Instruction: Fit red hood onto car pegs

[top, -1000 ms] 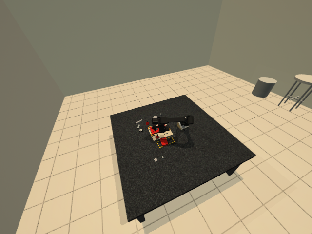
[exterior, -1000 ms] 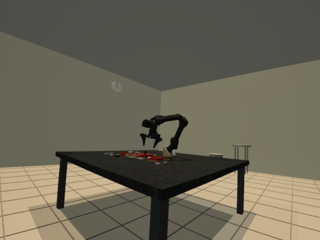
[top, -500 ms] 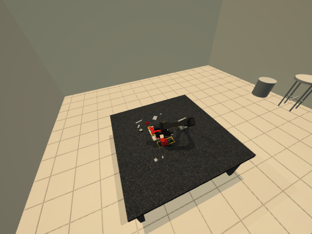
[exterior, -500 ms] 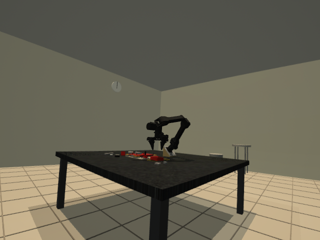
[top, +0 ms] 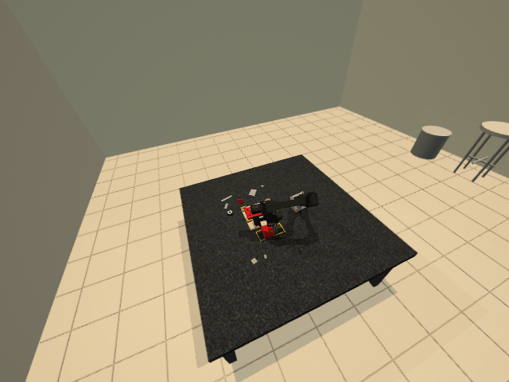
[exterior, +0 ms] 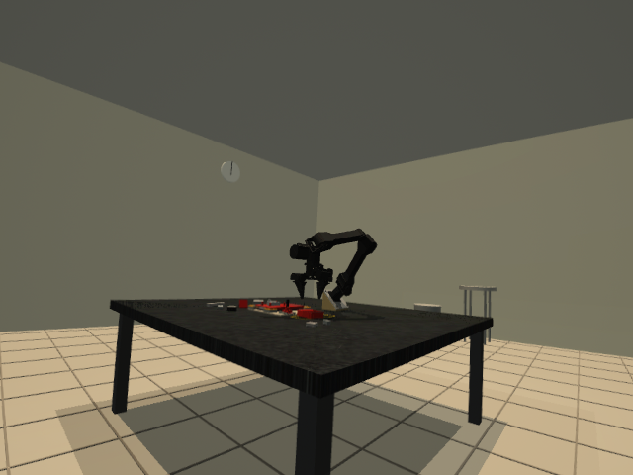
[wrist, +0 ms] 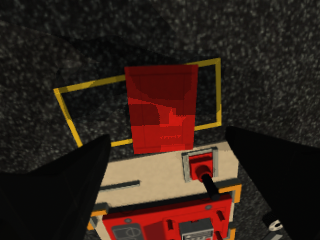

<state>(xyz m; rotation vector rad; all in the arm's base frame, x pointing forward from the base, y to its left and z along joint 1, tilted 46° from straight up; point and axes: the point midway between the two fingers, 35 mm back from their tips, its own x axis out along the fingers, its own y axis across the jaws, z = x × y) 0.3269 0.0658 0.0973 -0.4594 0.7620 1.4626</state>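
Now: gripper tip 60 mm above the red hood. Round my gripper tip: beige jig: 30 mm behind, 190 mm to the right, 60 mm below; wheel: 180 mm ahead, 290 mm to the right, 60 mm below.
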